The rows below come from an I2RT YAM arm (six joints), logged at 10 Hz.
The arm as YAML. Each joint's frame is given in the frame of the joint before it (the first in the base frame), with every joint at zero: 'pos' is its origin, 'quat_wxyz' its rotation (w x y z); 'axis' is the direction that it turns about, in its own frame. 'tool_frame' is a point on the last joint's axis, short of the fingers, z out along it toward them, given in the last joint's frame.
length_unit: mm
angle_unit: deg
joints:
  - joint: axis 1
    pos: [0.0, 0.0, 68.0]
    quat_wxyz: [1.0, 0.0, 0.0, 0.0]
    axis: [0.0, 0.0, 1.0]
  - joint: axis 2
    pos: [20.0, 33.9, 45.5]
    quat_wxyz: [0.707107, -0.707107, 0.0, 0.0]
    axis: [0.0, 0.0, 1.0]
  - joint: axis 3
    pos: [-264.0, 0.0, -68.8]
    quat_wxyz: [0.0, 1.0, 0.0, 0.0]
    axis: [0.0, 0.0, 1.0]
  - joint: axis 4
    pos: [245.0, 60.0, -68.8]
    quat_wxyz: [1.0, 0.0, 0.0, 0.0]
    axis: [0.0, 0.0, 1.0]
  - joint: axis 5
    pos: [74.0, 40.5, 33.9]
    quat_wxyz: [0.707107, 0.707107, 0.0, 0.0]
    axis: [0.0, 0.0, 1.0]
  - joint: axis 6
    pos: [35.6, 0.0, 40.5]
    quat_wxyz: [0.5, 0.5, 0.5, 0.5]
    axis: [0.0, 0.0, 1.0]
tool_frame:
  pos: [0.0, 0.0, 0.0]
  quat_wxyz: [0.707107, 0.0, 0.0, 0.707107]
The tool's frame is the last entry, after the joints.
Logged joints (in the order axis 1, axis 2, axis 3, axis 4, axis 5, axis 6), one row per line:
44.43 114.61 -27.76 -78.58 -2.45 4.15
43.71 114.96 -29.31 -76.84 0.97 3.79
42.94 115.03 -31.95 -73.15 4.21 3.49
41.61 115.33 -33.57 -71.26 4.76 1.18
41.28 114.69 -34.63 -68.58 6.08 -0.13
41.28 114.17 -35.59 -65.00 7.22 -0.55
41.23 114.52 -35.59 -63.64 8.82 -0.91
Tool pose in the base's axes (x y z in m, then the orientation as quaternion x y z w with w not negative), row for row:
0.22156 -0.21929 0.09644 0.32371 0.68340 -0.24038 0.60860
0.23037 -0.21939 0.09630 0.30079 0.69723 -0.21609 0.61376
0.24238 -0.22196 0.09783 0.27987 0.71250 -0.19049 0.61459
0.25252 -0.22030 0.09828 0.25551 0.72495 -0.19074 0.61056
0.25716 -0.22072 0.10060 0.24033 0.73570 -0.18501 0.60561
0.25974 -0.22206 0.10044 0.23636 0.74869 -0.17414 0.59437
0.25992 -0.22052 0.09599 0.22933 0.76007 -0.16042 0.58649
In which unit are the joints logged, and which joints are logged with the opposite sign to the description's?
The joints are logged in degrees. Opposite sign: axis 1, axis 3, axis 4, axis 5.
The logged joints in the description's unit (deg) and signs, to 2 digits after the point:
-44.43 114.61 27.76 78.58 2.45 4.15
-43.71 114.96 29.31 76.84 -0.97 3.79
-42.94 115.03 31.95 73.15 -4.21 3.49
-41.61 115.33 33.57 71.26 -4.76 1.18
-41.28 114.69 34.63 68.58 -6.08 -0.13
-41.28 114.17 35.59 65.00 -7.22 -0.55
-41.23 114.52 35.59 63.64 -8.82 -0.91

